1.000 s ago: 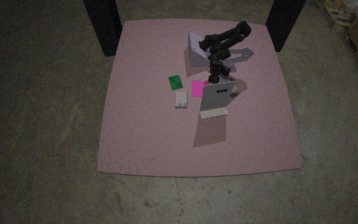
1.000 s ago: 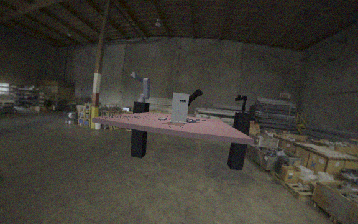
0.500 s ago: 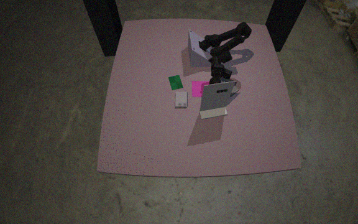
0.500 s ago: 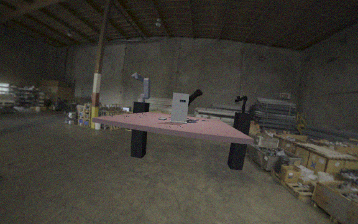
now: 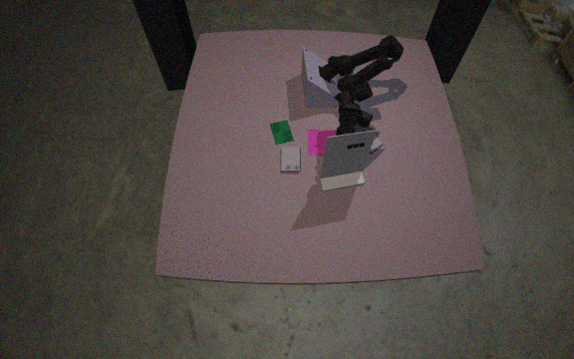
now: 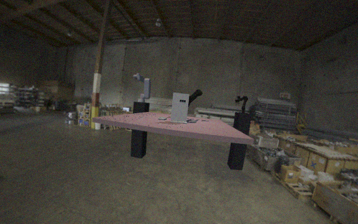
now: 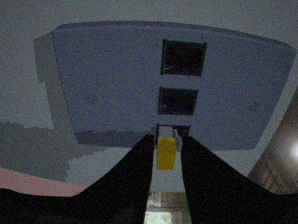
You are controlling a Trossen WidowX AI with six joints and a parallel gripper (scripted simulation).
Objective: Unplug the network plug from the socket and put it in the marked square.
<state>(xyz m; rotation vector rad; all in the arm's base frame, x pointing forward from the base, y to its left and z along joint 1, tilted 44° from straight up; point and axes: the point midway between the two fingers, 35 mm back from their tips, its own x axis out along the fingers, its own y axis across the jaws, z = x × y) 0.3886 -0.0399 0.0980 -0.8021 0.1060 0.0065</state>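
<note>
The magenta square is 220 mm below my gripper tip, 130 mm behind it and 60 mm to the right of it. The rest, counted from my gripper tip: grey panel: 90 mm below, 20 mm ahead, 10 mm to the left; then flat green patch: 220 mm to the right, 220 mm below, 190 mm behind; then network plug: right at my gripper tip.
</note>
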